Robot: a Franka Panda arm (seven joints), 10 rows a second.
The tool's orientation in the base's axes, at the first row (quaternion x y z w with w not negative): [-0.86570 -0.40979 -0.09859 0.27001]
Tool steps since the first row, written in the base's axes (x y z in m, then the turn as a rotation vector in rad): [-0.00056 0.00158 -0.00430 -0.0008 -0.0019 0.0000]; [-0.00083 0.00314 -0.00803 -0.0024 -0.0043 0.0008]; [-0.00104 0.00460 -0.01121 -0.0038 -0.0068 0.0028]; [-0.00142 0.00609 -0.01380 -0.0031 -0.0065 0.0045]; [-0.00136 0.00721 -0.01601 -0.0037 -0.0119 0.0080]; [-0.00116 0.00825 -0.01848 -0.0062 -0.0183 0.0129]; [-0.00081 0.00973 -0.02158 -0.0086 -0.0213 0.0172]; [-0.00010 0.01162 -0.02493 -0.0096 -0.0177 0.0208]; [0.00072 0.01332 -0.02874 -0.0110 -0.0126 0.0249]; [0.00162 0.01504 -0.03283 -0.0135 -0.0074 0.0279]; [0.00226 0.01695 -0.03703 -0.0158 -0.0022 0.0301]
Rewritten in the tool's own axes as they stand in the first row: [-0.00101 0.00042 0.00448 -0.0018 0.0004 -0.0010]; [-0.00162 0.00084 0.00847 -0.0041 0.0001 -0.0029]; [-0.00205 0.00116 0.01193 -0.0058 -0.0005 -0.0059]; [-0.00233 0.00110 0.01493 -0.0045 -0.0007 -0.0072]; [-0.00242 0.00142 0.01739 -0.0071 0.0003 -0.0130]; [-0.00258 0.00199 0.02001 -0.0110 -0.0002 -0.0205]; [-0.00260 0.00268 0.02339 -0.0128 -0.0022 -0.0256]; [-0.00221 0.00354 0.02719 -0.0097 -0.0062 -0.0266]; [-0.00206 0.00476 0.03126 -0.0056 -0.0115 -0.0271]; [-0.00195 0.00614 0.03557 -0.0026 -0.0173 -0.0267]; [-0.00193 0.00726 0.04009 0.0002 -0.0226 -0.0255]
